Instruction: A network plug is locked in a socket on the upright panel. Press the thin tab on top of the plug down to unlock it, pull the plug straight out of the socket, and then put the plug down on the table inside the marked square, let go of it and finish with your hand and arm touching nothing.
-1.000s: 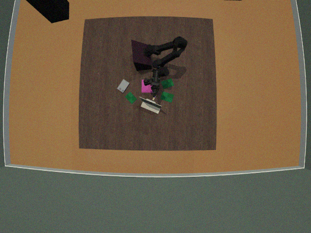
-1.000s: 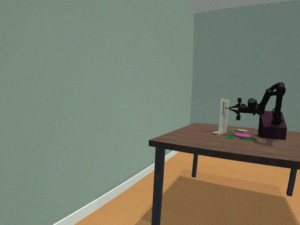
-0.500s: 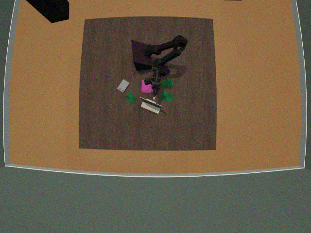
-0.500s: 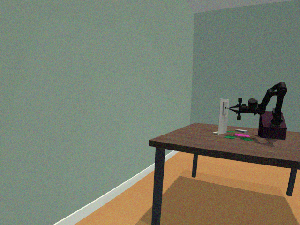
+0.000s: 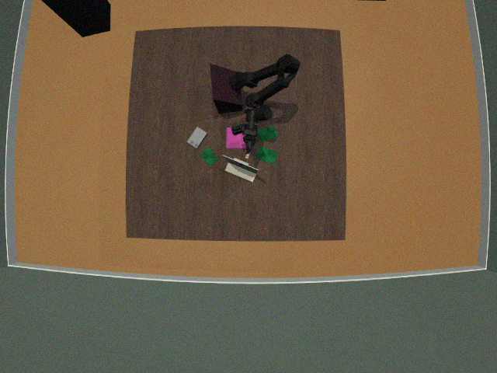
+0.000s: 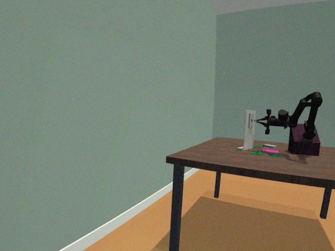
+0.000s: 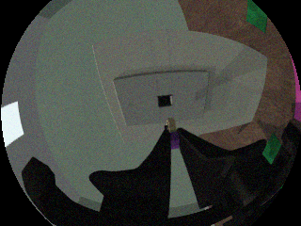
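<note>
The white upright panel lies 9 cm below my gripper tip, 5 cm ahead of it and 4 cm to the right of it. From my gripper tip the other things lie so: grey flat block 27 cm to the right, 22 cm below, 16 cm behind; purple plug 1 cm ahead.
</note>
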